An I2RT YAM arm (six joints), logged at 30 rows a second.
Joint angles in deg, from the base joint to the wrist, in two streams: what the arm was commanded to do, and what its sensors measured. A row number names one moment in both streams.
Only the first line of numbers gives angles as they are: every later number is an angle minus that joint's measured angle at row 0.
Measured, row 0:
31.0, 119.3, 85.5, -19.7, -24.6, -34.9
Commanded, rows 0 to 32:
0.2, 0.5, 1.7, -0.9, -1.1, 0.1
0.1, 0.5, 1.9, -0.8, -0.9, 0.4
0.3, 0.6, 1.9, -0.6, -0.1, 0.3
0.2, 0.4, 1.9, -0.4, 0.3, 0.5
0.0, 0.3, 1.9, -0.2, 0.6, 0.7
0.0, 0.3, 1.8, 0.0, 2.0, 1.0
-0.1, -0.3, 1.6, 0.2, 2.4, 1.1
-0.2, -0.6, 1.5, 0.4, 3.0, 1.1
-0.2, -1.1, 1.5, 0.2, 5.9, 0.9
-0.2, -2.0, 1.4, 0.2, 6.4, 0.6
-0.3, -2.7, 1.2, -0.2, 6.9, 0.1
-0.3, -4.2, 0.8, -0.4, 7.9, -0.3
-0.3, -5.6, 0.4, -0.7, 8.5, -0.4
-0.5, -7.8, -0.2, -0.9, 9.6, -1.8
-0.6, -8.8, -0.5, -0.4, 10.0, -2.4
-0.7, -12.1, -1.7, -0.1, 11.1, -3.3
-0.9, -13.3, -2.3, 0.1, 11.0, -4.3
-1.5, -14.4, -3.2, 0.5, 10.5, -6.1
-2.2, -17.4, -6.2, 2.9, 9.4, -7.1
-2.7, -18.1, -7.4, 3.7, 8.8, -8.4
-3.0, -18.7, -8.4, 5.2, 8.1, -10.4
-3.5, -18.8, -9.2, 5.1, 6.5, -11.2
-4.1, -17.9, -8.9, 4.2, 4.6, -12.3
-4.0, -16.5, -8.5, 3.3, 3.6, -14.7
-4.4, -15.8, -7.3, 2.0, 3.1, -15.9
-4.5, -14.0, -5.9, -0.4, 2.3, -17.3
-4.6, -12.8, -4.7, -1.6, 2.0, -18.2
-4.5, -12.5, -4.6, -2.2, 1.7, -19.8
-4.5, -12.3, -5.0, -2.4, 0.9, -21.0
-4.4, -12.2, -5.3, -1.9, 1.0, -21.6
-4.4, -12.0, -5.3, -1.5, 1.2, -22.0
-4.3, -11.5, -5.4, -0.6, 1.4, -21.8
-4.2, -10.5, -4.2, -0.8, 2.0, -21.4
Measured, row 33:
-4.6, -10.6, -6.2, -0.6, 3.5, -18.4
